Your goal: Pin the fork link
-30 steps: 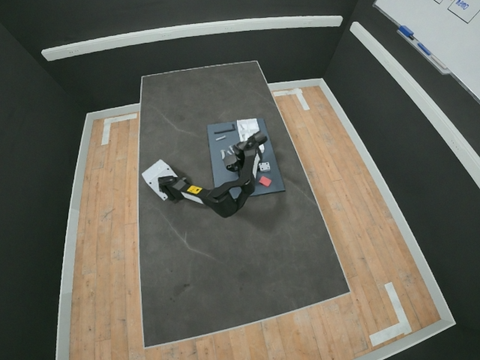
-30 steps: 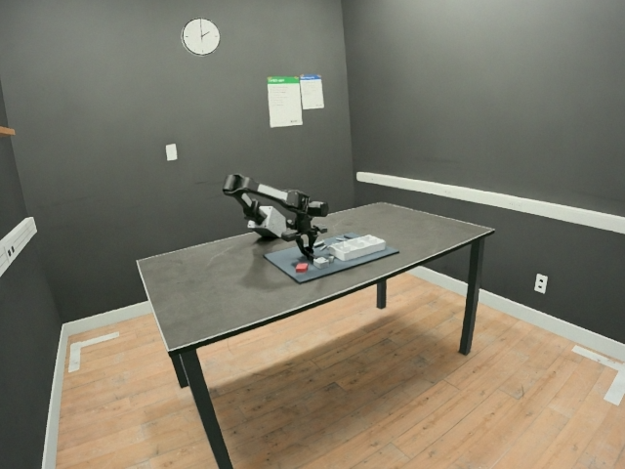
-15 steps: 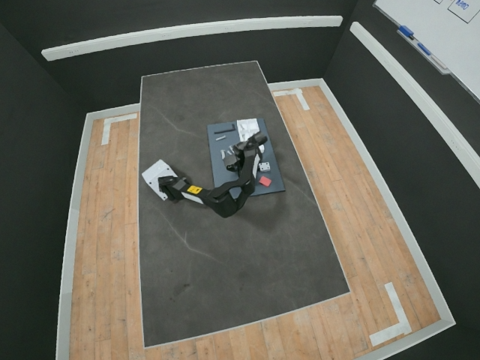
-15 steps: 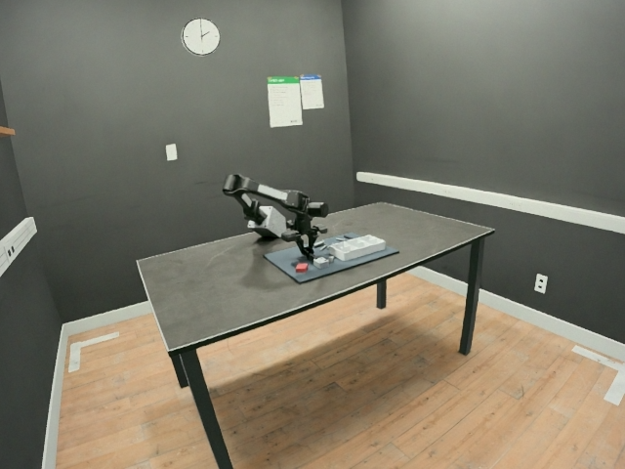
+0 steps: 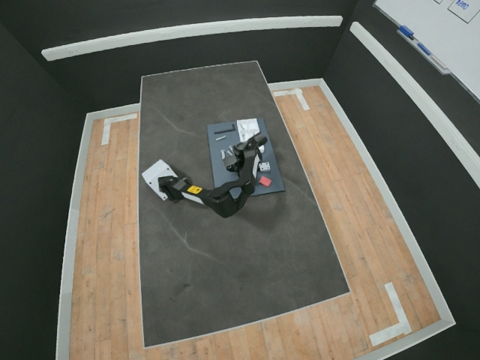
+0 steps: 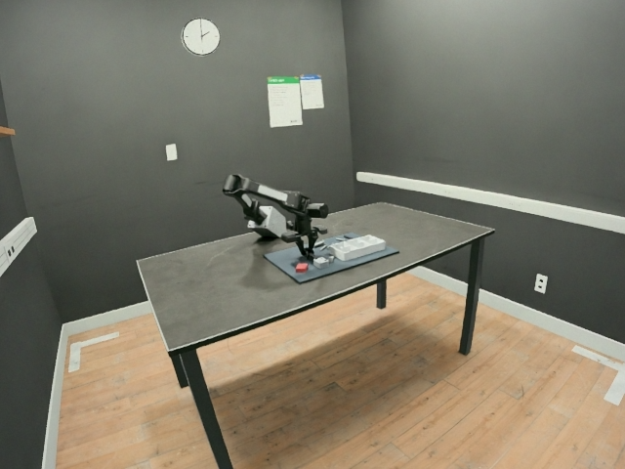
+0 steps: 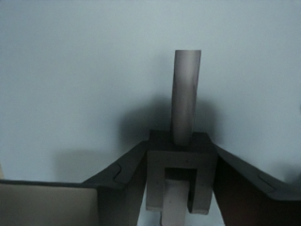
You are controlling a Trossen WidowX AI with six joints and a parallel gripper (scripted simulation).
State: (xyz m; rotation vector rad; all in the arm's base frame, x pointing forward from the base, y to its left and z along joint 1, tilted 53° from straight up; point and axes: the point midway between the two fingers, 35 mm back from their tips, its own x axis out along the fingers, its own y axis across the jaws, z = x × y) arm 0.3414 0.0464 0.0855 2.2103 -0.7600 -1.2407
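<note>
My gripper is now 40 mm short of the eye plate, 10 mm to the left of it and 40 mm above it. Also, from my hand: grey block (110 mm ahead, 30 mm to the right, 30 mm below); red block (80 mm ahead, 100 mm to the right, 40 mm below); blue-grey mat (50 mm ahead, 90 mm to the left, 60 mm below).
</note>
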